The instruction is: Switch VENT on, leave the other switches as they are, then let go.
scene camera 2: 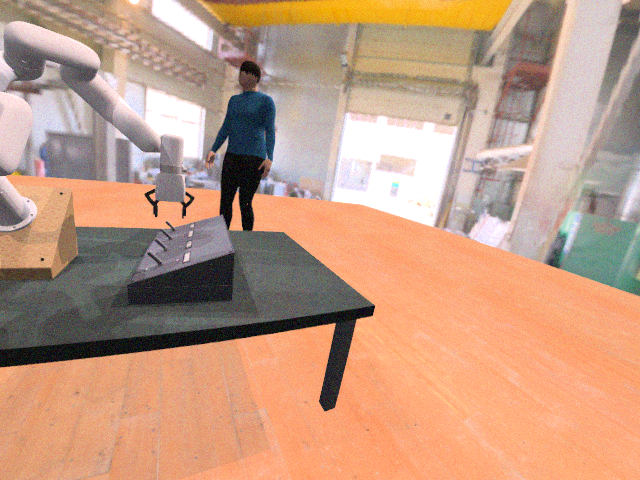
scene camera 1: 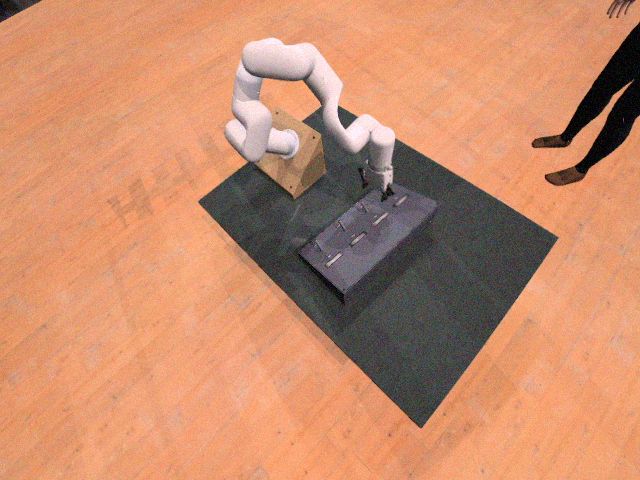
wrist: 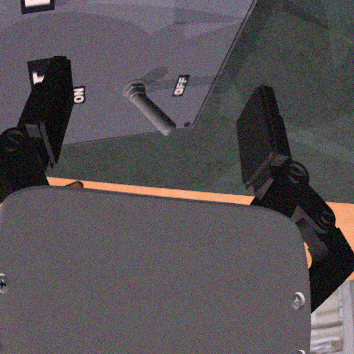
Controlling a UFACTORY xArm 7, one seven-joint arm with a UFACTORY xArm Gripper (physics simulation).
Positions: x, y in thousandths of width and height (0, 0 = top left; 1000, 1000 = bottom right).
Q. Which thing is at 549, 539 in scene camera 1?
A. A dark switch panel.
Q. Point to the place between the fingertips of my gripper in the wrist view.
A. At 453, 247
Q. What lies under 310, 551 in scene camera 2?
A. A dark switch panel.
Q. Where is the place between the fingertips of my gripper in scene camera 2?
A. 265, 453
